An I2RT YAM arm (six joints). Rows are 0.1 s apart.
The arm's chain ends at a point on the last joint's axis. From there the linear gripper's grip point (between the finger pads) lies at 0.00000 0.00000 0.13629 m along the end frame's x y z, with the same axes.
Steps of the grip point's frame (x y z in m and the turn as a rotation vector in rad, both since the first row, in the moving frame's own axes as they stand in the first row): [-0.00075 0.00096 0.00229 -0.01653 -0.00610 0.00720]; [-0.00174 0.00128 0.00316 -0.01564 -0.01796 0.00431]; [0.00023 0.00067 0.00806 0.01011 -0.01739 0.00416]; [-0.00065 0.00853 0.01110 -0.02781 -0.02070 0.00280]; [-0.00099 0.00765 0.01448 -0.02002 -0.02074 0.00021]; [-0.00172 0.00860 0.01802 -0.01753 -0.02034 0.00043]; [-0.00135 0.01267 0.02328 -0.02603 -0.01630 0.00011]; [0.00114 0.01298 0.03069 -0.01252 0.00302 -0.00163]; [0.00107 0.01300 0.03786 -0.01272 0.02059 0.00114]
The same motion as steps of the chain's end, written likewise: [0.00009 -0.00129 0.00231 -0.01653 -0.00610 0.00720]; [0.00071 -0.00085 0.00320 -0.01564 -0.01796 0.00431]; [0.00260 0.00205 0.00809 0.01011 -0.01739 0.00416]; [0.00218 0.00474 0.01118 -0.02781 -0.02070 0.00280]; [0.00184 0.00492 0.01454 -0.02002 -0.02074 0.00021]; [0.00105 0.00621 0.01807 -0.01753 -0.02034 0.00043]; [0.00087 0.00912 0.02334 -0.02603 -0.01630 0.00011]; [0.00073 0.01127 0.03070 -0.01252 0.00302 -0.00163]; [-0.00173 0.01126 0.03790 -0.01272 0.02059 0.00114]
